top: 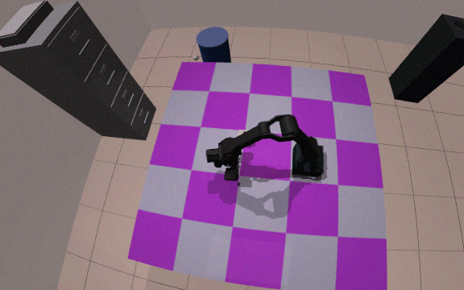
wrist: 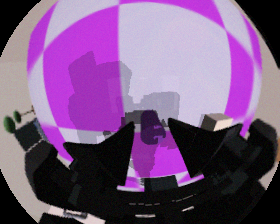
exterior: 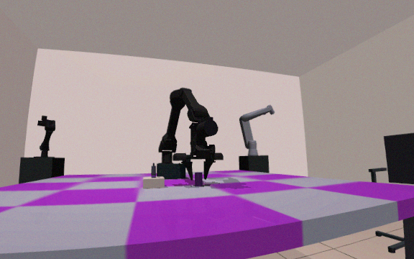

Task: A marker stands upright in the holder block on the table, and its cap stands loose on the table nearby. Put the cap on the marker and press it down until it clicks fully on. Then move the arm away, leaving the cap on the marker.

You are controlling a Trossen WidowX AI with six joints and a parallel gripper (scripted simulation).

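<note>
My gripper tip is now right at the purple cap. From my gripper tip the other things lie so: cream holder block: 40 mm behind, 170 mm to the right, 10 mm below.
</note>
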